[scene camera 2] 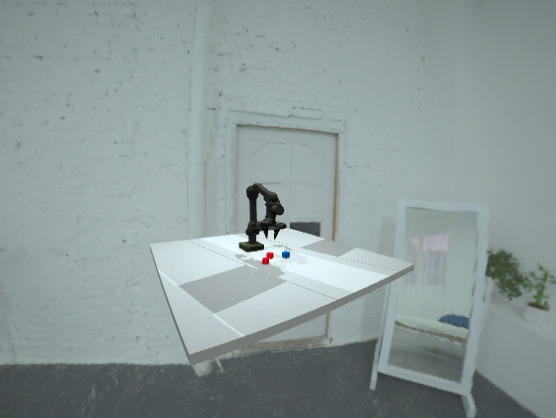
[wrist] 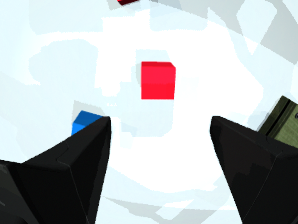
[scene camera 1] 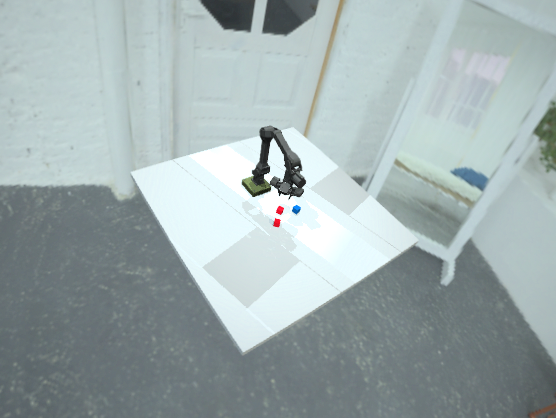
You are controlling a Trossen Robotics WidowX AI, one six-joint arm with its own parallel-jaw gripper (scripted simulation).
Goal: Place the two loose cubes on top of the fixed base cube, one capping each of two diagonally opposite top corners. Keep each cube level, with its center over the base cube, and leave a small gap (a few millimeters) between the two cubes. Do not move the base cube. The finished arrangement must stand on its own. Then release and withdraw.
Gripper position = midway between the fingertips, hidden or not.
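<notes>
Gripper state: my gripper (wrist: 162,124) is open and holds nothing. A red cube (wrist: 158,79) is present as well.
</notes>
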